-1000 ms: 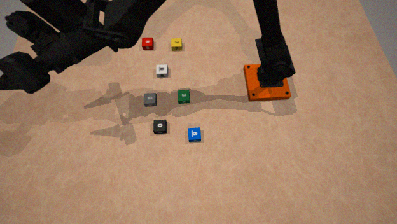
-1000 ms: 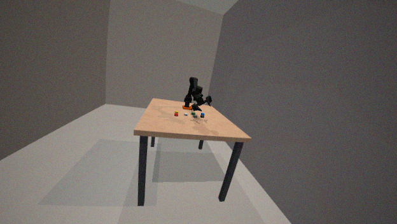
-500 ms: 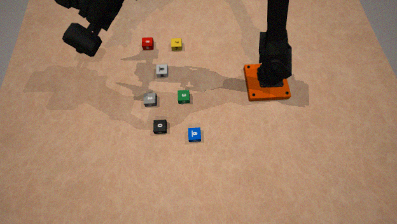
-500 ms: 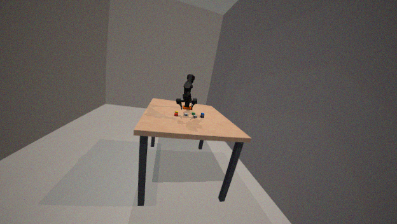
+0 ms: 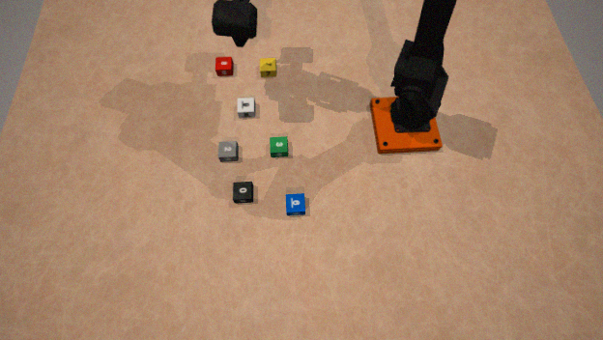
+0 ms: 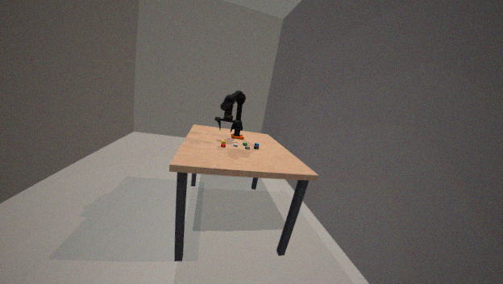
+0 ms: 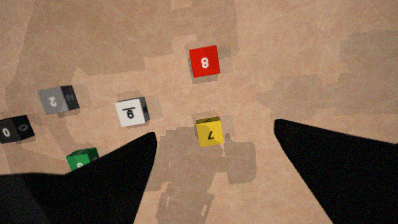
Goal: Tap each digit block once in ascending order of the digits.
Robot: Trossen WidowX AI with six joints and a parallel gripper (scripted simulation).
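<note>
Now: the black block 270 mm to the left of my gripper tip, 100 mm below it and 10 mm ahead of it. Round my gripper tip: red block: 100 mm below, 50 mm ahead; then white block: 100 mm to the left, 100 mm below, 10 mm ahead; then yellow block: 100 mm below, 40 mm behind.
</note>
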